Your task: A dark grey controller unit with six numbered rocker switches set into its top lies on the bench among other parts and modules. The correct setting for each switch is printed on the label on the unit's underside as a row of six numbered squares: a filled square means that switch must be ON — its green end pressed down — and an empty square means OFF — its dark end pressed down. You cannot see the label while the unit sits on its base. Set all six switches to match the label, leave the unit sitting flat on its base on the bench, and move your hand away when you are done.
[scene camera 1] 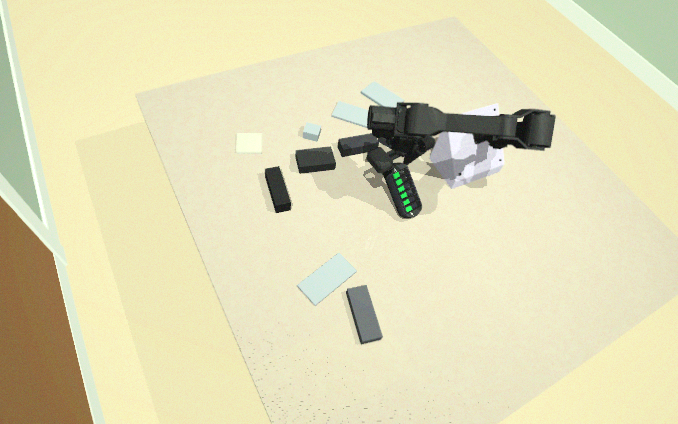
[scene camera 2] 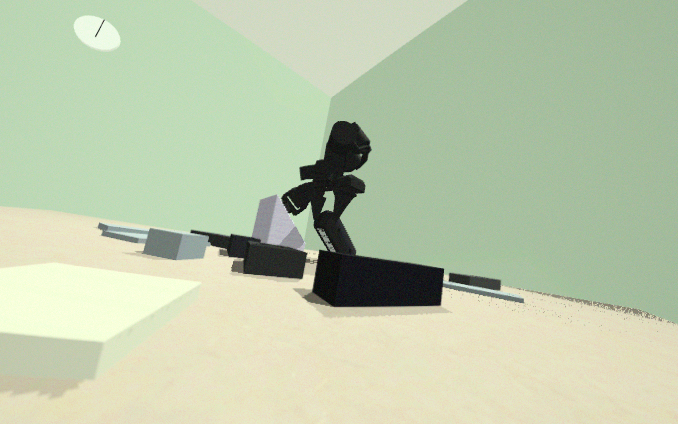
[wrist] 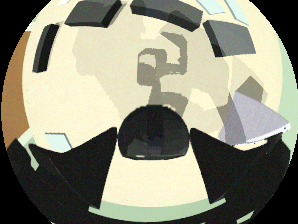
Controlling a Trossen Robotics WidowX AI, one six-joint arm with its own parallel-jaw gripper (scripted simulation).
Path:
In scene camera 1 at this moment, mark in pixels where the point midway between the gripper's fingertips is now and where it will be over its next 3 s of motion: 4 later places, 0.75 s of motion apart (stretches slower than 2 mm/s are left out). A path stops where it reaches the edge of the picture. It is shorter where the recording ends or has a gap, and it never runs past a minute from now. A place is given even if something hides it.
The gripper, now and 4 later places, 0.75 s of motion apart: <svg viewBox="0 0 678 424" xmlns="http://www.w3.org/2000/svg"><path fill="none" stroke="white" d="M394 170L390 169L386 168L384 169L381 170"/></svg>

